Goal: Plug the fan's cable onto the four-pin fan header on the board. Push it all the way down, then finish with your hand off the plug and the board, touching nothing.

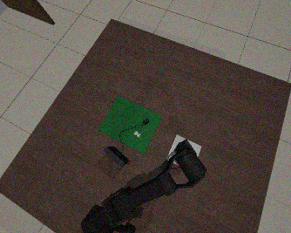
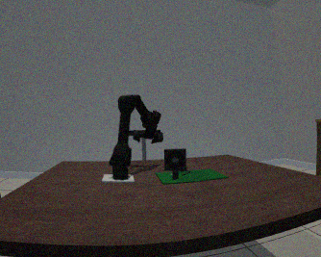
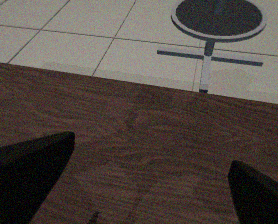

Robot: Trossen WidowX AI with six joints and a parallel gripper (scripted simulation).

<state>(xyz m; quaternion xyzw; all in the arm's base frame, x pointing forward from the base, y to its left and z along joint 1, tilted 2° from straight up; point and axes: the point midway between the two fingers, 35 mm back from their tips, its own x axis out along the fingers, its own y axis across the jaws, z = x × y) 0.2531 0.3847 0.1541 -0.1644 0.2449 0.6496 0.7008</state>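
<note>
Now: gripper tip 20 mm past the dark plug, 510 mm to the left of it and 120 mm above it. The rest, counted from my gripper tip: green board (70 mm ahead, 480 mm to the right, 160 mm below); white four-pin fan header (10 mm ahead, 430 mm to the right, 140 mm below); dark fan (70 mm ahead, 300 mm to the right, 80 mm below).
</note>
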